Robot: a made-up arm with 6 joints.
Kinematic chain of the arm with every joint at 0, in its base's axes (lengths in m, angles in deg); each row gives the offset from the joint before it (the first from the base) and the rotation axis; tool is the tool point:
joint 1: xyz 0 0 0.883 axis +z
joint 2: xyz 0.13 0 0 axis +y
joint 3: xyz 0 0 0.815 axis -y
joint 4: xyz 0 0 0.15 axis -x
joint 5: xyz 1.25 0 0 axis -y
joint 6: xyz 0.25 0 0 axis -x
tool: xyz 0 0 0
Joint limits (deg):
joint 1: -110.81..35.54
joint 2: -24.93..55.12
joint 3: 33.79..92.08
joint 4: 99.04..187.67
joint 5: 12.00..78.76
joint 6: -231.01..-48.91
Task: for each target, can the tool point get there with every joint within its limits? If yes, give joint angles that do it. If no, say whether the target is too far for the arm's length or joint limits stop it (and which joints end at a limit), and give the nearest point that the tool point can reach.
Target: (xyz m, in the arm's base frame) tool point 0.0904 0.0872 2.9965
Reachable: yes | joints -57.81 -14.47 75.82 149.01 72.76 -117.16
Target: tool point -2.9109 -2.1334 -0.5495
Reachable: no: too far | nearest point -0.7778 -1.9839 0.8124 | short by 2.535 m
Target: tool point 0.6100 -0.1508 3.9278
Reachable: no: too far | nearest point 0.4896 -0.1210 3.1692 | short by 0.769 m
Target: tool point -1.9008 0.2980 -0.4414
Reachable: no: joint limits stop it (at a limit: joint 1, joint 2, joint 3, joint 4, joint 5) | nearest point -0.7321 -1.8341 0.7900 | short by 2.725 m
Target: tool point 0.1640 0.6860 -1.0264
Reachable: no: joint limits stop it (at a limit: joint 1, joint 2, joint 3, joint 5) | nearest point 1.5809 1.1851 0.7919 | short by 2.359 m
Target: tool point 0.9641 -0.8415 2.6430
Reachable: yes | joints -50.70 14.49 58.36 113.61 68.46 -201.92
